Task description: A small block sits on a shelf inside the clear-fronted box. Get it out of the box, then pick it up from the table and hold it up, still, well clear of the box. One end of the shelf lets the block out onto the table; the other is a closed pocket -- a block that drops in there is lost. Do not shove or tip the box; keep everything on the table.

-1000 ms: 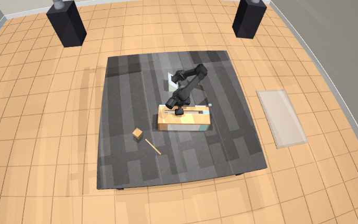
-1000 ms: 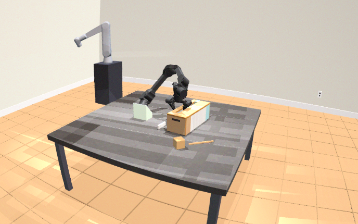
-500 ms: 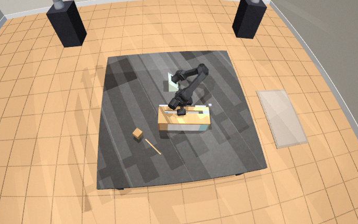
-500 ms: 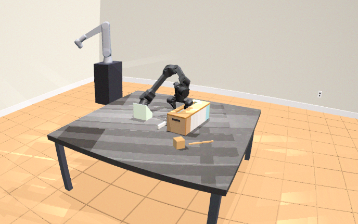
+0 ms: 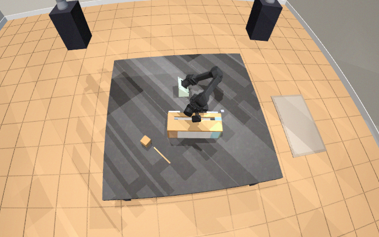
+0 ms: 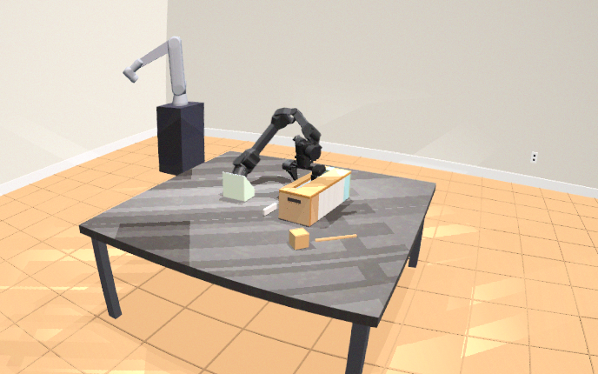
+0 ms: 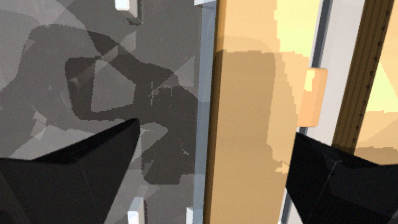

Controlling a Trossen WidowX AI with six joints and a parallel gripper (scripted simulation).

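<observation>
Right now my gripper tip is 50 mm short of the small orange block and 20 mm to the right of it. Round my gripper tip: thin wooden stick: 270 mm ahead, 260 mm to the right, 80 mm below; tan box: 30 mm ahead, 20 mm to the right, 20 mm below.
</observation>
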